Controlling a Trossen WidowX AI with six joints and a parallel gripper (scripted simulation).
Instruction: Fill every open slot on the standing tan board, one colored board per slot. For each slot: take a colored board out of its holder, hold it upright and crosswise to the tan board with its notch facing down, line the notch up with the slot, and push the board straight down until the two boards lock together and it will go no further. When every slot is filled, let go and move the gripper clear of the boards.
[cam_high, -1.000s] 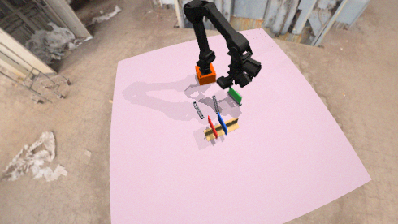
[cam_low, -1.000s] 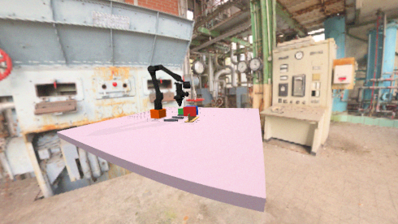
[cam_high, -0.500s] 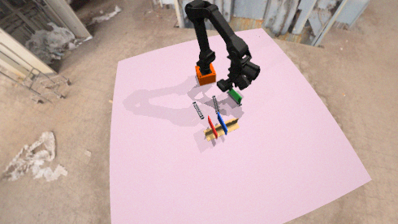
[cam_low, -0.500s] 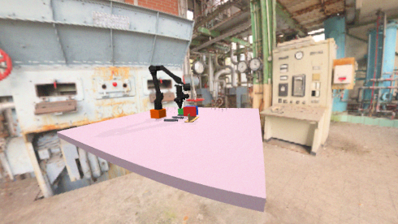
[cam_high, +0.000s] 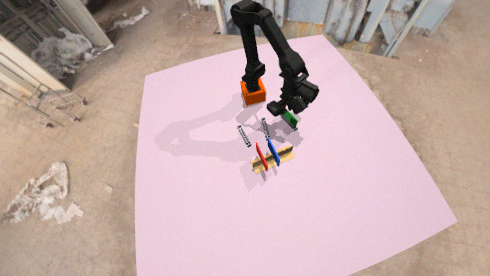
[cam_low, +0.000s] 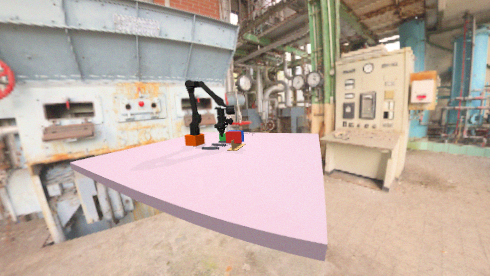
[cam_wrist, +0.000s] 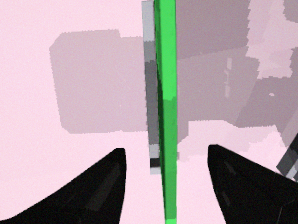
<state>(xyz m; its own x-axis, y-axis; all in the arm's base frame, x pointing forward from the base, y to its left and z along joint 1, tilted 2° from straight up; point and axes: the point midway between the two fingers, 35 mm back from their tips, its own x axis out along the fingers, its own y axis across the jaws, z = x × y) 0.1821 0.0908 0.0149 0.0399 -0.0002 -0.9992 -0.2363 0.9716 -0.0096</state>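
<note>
Right now my gripper tip is 20 mm short of the green board, 20 mm above it and 10 mm to the right of it. The rest, counted from my gripper tip: blue board 170 mm ahead, 140 mm to the right, 10 mm above; then tan board 170 mm ahead, 140 mm to the right, 20 mm below; then red board 190 mm to the right, 170 mm ahead, 10 mm above.
</note>
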